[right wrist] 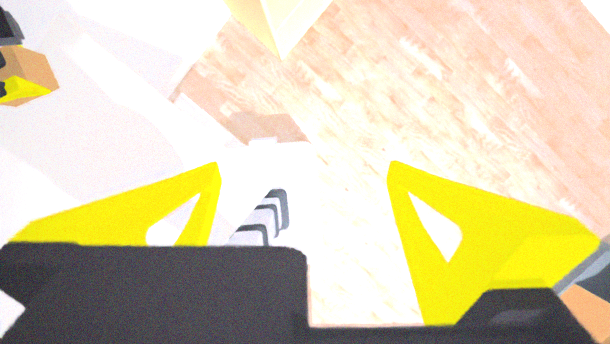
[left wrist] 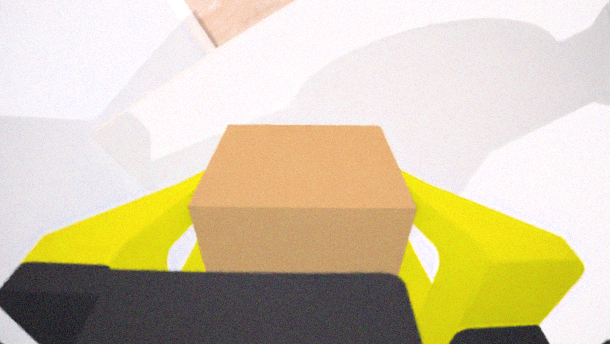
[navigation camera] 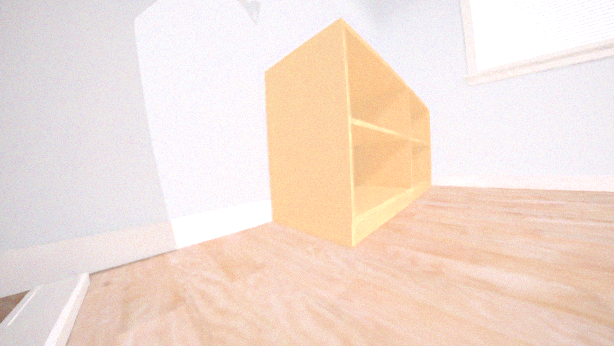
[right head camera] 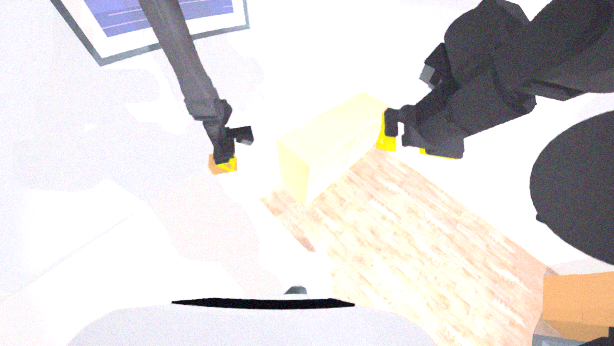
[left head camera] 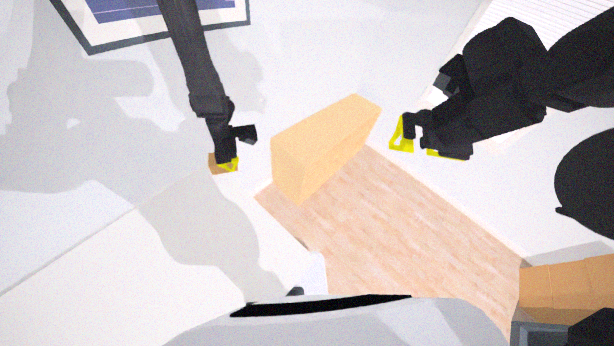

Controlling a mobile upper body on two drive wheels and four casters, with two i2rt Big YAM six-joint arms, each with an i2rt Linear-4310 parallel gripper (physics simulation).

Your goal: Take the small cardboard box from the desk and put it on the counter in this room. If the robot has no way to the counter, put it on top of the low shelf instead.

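Frame: origin at the left arm's base, x ahead, y left, z up, level; metres.
Seen in the pictures: left gripper, fingertip midpoint: point(right wrist: 40, 75) point(left wrist: 303, 173) point(right head camera: 231, 165) point(left head camera: 231, 164); right gripper, fingertip midpoint: point(right wrist: 304, 170) point(right head camera: 399, 147) point(left head camera: 408, 149).
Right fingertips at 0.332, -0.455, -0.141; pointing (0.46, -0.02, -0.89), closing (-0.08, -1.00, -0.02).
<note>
A point is followed by its place in that frame, as x, y, z.
The small cardboard box point(left head camera: 214, 165) @(0.454, 0.035, -0.376) point(right head camera: 214, 165) @(0.456, 0.035, -0.377) point(left wrist: 302, 170) @(0.501, -0.024, -0.394) point(right wrist: 39, 70) @(0.496, -0.025, -0.403) is held between the yellow fingers of my left gripper point(left head camera: 227, 164) @(0.495, -0.003, -0.422) point(right head camera: 226, 164) @(0.495, -0.003, -0.422), which is shut on it. In the left head camera they appear near the far corner of the white desk point(left head camera: 100, 280) @(0.114, 0.531, -0.690) point(right head camera: 70, 305) @(-0.027, 0.661, -0.690); their height above it is hard to judge. My right gripper point(left head camera: 421, 150) point(right head camera: 410, 150) @(0.332, -0.455, -0.142) point(right wrist: 304, 170) @(0.332, -0.455, -0.142) is open and empty, right of the low shelf point(left head camera: 325, 135) @(1.112, -0.520, -0.800) point(right head camera: 325, 135) @(1.105, -0.472, -0.800) point(navigation camera: 310, 145) @(0.879, -0.252, -1.126). The shelf is light wood, with its open compartments facing right in the navigation view. I cannot make out a counter.
A grey rack point(left head camera: 530, 327) @(-0.488, -2.241, -1.264) with cardboard boxes point(left head camera: 565, 285) @(-0.242, -2.600, -1.036) point(right head camera: 580, 300) @(-0.251, -2.585, -1.140) stands at the lower right. A white desk foot point(navigation camera: 65, 305) lies on the wooden floor point(navigation camera: 400, 300) @(0.589, -0.371, -1.410) at the lower left of the navigation view. A framed picture point(left head camera: 130, 43) @(0.685, 0.281, -0.088) and a window point(navigation camera: 540, 35) @(1.229, -1.777, -0.428) are on the walls.
</note>
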